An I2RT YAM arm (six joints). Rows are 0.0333 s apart.
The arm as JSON. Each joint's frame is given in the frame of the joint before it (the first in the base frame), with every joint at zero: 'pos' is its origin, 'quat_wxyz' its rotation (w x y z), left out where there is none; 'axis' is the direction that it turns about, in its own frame. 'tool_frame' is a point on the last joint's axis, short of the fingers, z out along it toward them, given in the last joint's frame.
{
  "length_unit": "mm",
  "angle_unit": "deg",
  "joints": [
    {
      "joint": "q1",
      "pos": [
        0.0,
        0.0,
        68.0
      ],
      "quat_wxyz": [
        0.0,
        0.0,
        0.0,
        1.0
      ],
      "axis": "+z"
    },
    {
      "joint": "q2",
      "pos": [
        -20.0,
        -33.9,
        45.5
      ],
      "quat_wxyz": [
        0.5,
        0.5,
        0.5,
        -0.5
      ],
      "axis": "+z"
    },
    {
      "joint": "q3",
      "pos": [
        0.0,
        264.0,
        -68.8
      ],
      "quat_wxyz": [
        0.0,
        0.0,
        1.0,
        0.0
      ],
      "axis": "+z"
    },
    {
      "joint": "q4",
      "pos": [
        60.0,
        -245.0,
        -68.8
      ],
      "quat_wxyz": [
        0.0,
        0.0,
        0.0,
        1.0
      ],
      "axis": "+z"
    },
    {
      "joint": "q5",
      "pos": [
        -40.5,
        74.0,
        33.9
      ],
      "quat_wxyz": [
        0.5,
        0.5,
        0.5,
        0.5
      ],
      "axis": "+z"
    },
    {
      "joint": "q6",
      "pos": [
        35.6,
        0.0,
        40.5
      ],
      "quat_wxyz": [
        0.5,
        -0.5,
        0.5,
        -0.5
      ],
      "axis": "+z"
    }
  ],
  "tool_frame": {
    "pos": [
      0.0,
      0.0,
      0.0
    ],
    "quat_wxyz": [
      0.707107,
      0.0,
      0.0,
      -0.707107
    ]
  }
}
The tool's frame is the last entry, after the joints.
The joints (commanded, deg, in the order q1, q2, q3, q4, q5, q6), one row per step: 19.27, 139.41, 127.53, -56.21, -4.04, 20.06; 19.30, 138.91, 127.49, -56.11, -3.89, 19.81; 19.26, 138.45, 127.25, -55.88, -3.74, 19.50; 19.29, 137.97, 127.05, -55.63, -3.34, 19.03; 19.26, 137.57, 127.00, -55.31, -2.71, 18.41; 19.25, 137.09, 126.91, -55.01, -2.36, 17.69; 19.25, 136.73, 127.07, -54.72, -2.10, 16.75; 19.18, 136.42, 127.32, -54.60, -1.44, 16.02; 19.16, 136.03, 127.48, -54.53, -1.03, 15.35; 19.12, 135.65, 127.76, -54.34, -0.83, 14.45; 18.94, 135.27, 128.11, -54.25, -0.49, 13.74
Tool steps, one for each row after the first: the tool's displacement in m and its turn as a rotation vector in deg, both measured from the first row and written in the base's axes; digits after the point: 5 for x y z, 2 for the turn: -0.00061, -0.00003, 0.00416, -0.03, -0.62, 0.20; -0.00107, -0.00067, 0.00705, -0.12, -1.15, 0.39; -0.00164, -0.00084, 0.01032, -0.45, -1.86, 0.70; -0.00155, -0.00151, 0.01372, -1.00, -2.79, 0.99; -0.00183, -0.00193, 0.01759, -1.34, -3.68, 1.49; -0.00166, -0.00205, 0.02174, -1.65, -4.69, 2.22; -0.00132, -0.00302, 0.02580, -2.29, -5.65, 2.53; -0.00154, -0.00356, 0.03003, -2.71, -6.47, 2.93; -0.00143, -0.00403, 0.03493, -2.97, -7.49, 3.59; -0.00102, -0.00581, 0.04011, -3.31, -8.47, 3.87
